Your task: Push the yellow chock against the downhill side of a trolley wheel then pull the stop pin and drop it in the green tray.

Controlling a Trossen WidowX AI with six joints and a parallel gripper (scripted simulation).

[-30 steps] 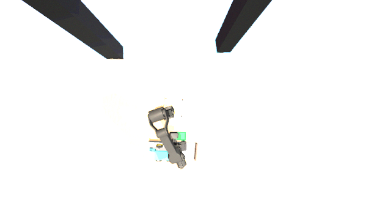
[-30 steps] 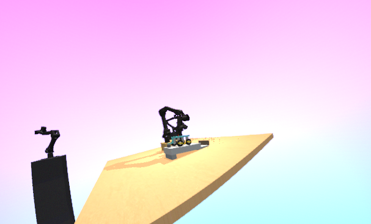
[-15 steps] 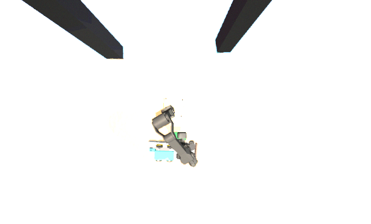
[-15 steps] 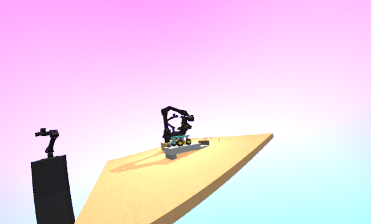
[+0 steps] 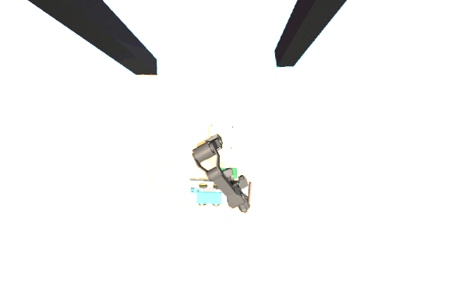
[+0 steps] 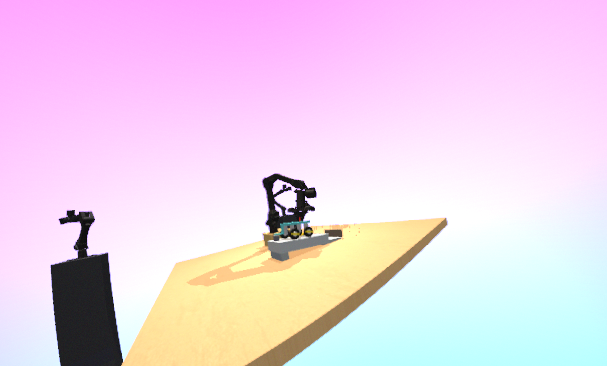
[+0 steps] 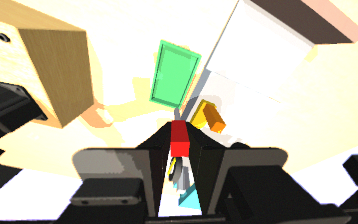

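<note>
Right now the red-headed stop pin is right at my gripper tip. Also, from my gripper tip: green tray: 140 mm below, 20 mm behind; then yellow chock: 50 mm below, 50 mm ahead, 30 mm to the right; then cyan trolley: 120 mm to the right, 90 mm ahead, 20 mm below.
</note>
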